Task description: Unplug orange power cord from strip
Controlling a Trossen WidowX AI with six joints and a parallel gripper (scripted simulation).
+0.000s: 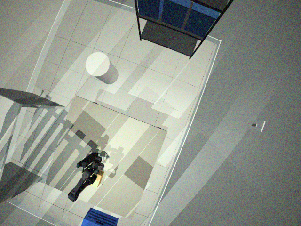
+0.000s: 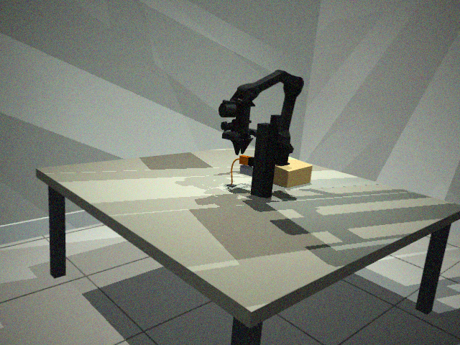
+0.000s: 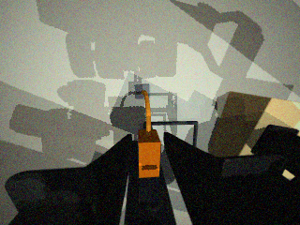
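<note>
Now: gripper tip 10 mm past the orange plug, 50 mm to the right of it and 10 mm above it.
</note>
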